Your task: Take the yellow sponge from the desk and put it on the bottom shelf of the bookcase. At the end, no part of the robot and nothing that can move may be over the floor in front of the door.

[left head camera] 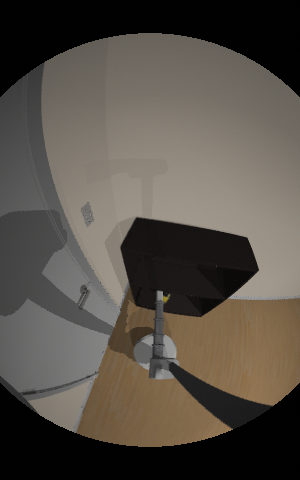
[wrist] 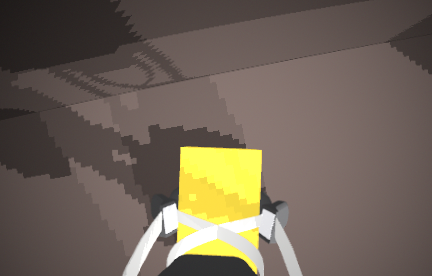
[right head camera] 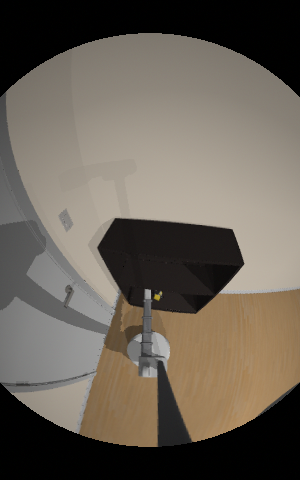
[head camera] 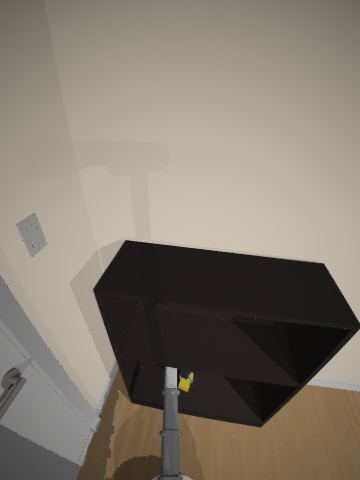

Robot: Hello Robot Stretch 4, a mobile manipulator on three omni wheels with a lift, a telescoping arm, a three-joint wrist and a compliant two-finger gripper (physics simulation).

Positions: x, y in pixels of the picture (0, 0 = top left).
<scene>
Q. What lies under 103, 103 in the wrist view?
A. A black bookcase.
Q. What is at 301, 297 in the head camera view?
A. A black bookcase.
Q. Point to a yellow sponge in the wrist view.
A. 220, 185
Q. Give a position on a black bookcase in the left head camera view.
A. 164, 241
</scene>
